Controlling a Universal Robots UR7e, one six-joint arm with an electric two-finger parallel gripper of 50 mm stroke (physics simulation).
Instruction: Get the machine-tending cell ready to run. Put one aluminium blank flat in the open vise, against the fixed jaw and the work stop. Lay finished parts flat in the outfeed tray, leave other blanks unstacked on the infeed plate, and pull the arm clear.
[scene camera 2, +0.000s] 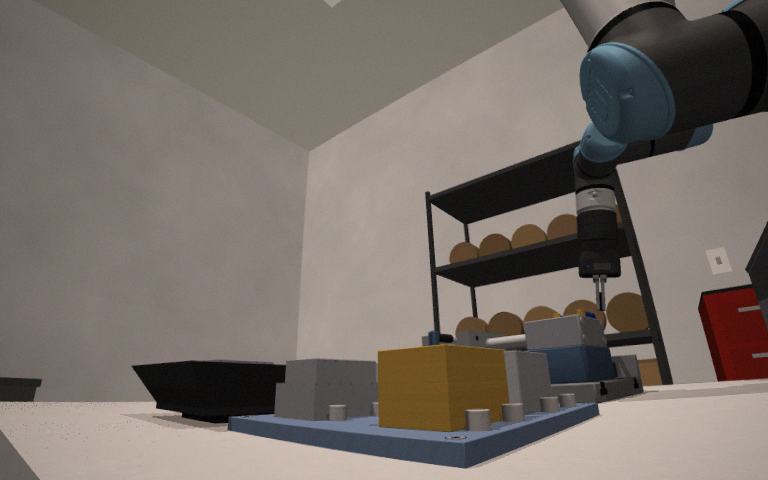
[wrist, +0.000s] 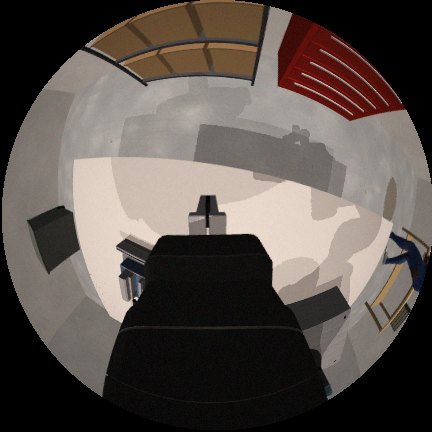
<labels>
My gripper (scene camera 2: 601, 310): 84 cm from the lens. An orange block (scene camera 2: 428, 388) is 17 cm from the lens.
</labels>
